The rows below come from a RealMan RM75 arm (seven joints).
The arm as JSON. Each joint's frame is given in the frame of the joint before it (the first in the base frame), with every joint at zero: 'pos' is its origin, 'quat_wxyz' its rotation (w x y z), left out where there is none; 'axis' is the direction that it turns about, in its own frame. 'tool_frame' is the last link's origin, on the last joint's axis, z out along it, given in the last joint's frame.
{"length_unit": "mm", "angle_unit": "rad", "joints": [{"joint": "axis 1", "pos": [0.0, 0.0, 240.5], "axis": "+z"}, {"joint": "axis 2", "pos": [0.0, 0.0, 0.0], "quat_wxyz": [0.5, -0.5, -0.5, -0.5], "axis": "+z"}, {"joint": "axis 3", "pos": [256.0, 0.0, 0.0], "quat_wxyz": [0.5, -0.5, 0.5, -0.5], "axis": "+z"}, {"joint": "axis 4", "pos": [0.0, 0.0, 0.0], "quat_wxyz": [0.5, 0.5, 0.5, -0.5], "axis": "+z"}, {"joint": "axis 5", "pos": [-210.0, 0.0, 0.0], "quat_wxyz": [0.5, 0.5, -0.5, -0.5], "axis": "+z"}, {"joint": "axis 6", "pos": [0.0, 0.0, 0.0], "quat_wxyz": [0.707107, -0.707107, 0.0, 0.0], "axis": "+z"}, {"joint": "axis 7", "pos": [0.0, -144.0, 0.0], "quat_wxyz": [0.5, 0.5, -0.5, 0.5], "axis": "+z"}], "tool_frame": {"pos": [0.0, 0.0, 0.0], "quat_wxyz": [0.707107, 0.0, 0.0, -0.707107]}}
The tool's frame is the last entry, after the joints.
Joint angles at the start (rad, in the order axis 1, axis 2, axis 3, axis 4, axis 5, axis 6, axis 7):
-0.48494, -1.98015, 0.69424, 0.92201, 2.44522, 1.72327, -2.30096
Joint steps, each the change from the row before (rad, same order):
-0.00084, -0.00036, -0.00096, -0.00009, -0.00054, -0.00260, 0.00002
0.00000, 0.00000, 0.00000, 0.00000, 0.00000, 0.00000, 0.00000
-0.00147, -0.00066, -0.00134, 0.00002, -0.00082, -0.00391, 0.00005
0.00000, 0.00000, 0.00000, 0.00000, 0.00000, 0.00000, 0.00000
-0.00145, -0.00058, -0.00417, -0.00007, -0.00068, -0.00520, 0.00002
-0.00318, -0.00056, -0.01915, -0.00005, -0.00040, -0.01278, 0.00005
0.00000, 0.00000, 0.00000, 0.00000, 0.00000, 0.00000, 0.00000
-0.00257, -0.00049, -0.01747, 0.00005, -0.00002, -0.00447, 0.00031
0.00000, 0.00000, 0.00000, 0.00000, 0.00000, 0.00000, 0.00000
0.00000, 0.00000, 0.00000, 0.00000, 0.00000, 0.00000, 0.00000
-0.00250, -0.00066, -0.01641, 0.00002, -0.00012, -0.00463, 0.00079
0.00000, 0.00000, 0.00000, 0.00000, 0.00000, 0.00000, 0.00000
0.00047, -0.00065, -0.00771, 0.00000, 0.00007, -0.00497, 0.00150
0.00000, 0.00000, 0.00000, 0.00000, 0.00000, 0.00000, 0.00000
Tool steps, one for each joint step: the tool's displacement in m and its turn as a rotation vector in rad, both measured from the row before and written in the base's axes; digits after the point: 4 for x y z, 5 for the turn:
0.0001, 0.0006, 0.0000, 0.00308, 0.00004, -0.00053
0.0000, 0.0000, 0.0000, 0.00000, 0.00000, 0.00000
0.0003, 0.0010, 0.0000, 0.00459, 0.00009, -0.00115
0.0000, 0.0000, 0.0000, 0.00000, 0.00000, 0.00000
0.0001, 0.0012, 0.0004, 0.00793, -0.00038, 0.00018
-0.0007, 0.0028, 0.0023, 0.02653, -0.00289, 0.00486
0.0000, 0.0000, 0.0000, 0.00000, 0.00000, 0.00000
-0.0003, 0.0015, 0.0020, 0.01778, -0.00574, 0.00434
0.0000, 0.0000, 0.0000, 0.00000, 0.00000, 0.00000
0.0000, 0.0000, 0.0000, 0.00000, 0.00000, 0.00000
-0.0003, 0.0015, 0.0018, 0.01696, -0.00535, 0.00358
0.0000, 0.0000, 0.0000, 0.00000, 0.00000, 0.00000
-0.0008, 0.0005, 0.0008, 0.01009, -0.00105, 0.00253
0.0000, 0.0000, 0.0000, 0.00000, 0.00000, 0.00000

